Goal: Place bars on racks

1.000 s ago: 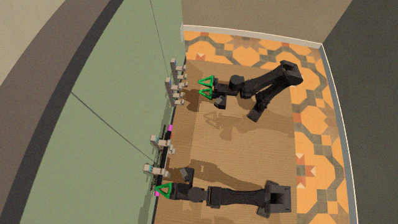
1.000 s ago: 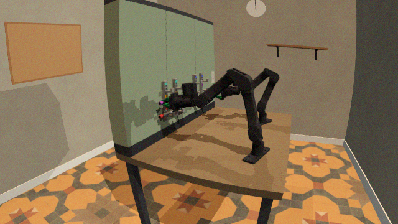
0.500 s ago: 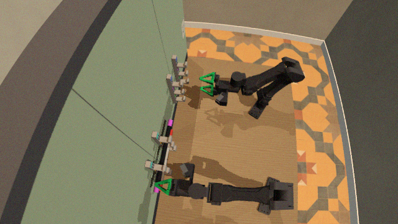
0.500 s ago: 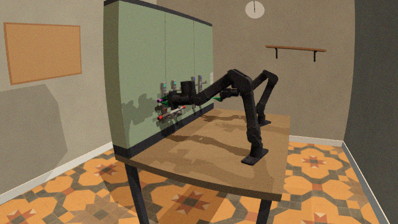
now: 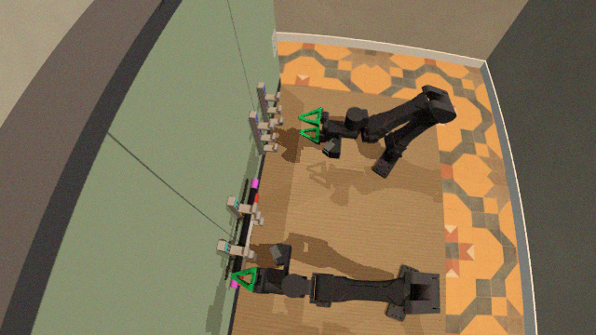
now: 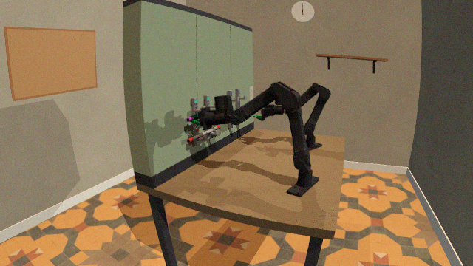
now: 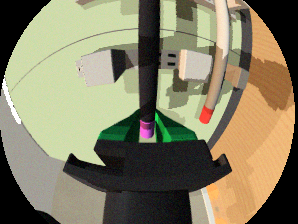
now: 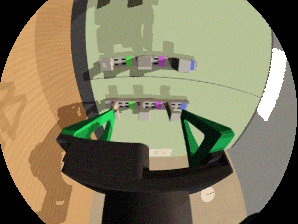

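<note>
The bar is 2 cm behind my left hand and 13 cm to the right of it. Round my left hand: green wall panel (7 cm ahead, 32 cm to the right, 16 cm above).
</note>
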